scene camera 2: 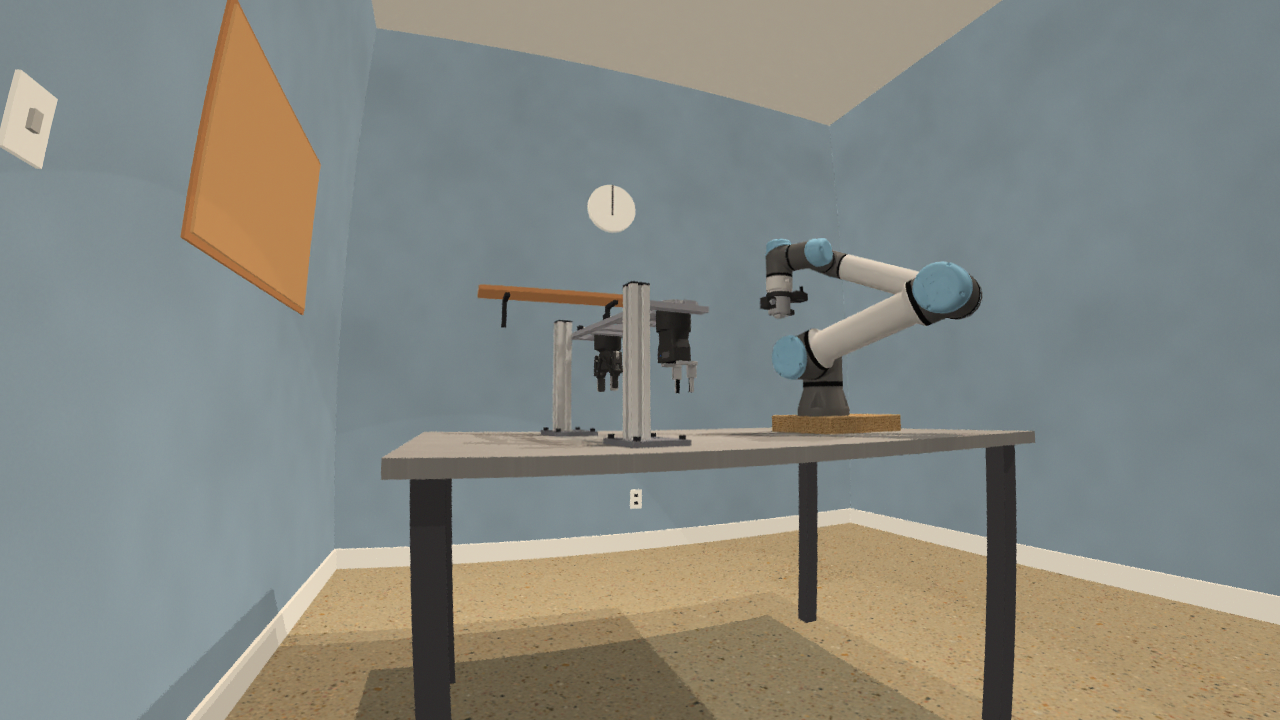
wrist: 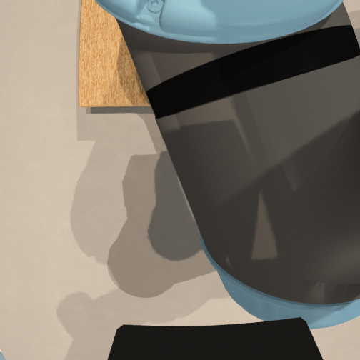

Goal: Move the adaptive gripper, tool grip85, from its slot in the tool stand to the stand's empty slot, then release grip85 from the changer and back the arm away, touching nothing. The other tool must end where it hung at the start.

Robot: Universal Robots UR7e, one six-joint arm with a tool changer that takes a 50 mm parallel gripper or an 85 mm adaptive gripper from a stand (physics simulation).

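Places are measured from the arm's base along level axes (x left, y back, z up), in metres.
Where they show: hand at its tool point: point(scene camera 2: 779, 314); arm's base at its link origin: point(scene camera 2: 823, 415).
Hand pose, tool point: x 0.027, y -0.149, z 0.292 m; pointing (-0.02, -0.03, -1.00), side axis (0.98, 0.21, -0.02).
Observation:
Each offset is from my tool point to the top centre of the thing.
The tool stand point(scene camera 2: 636, 376) has two silver posts and a grey top rail. The adaptive gripper grip85 {dx -0.085, dy -0.481, dz -0.040 m} point(scene camera 2: 607, 360), black with dark fingers, hangs behind the near post. The other tool {dx +0.262, dy -0.385, dz -0.040 m} point(scene camera 2: 674, 338), a black body with pale fingers, hangs right of that post. Which slot is empty cannot be made out from this low angle. The arm's bare tool changer point(scene camera 2: 781, 308) points down, high over the table, well right of the stand and apart from it. It carries no gripper. A black part point(wrist: 215, 342) shows at the bottom of the wrist view.
The arm's base stands on a wooden block point(scene camera 2: 835, 422) point(wrist: 102, 60) on the table point(scene camera 2: 501, 463) point(wrist: 35, 175). The arm's dark link point(wrist: 270, 200) fills much of the wrist view. An orange shelf point(scene camera 2: 537, 294) on black brackets shows behind the stand.

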